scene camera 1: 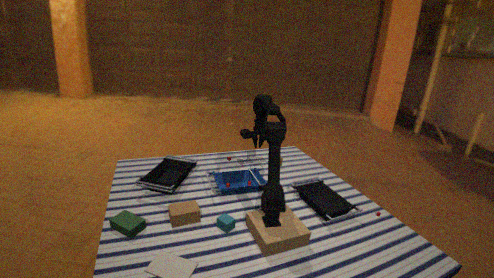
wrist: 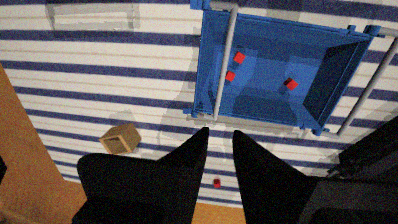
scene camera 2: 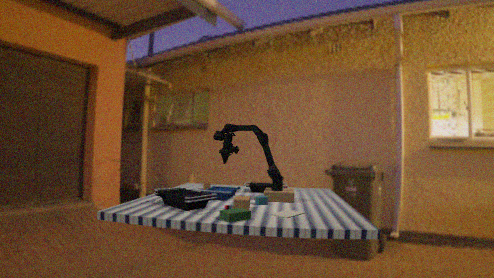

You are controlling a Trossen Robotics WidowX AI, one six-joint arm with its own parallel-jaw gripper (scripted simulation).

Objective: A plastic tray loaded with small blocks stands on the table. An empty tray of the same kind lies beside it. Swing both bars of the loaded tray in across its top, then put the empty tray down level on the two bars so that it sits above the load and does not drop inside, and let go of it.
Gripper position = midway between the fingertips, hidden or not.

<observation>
In view: my gripper (wrist: 220,134), a dark tray (scene camera 1: 327,203) and a tan box (wrist: 121,139).
</observation>
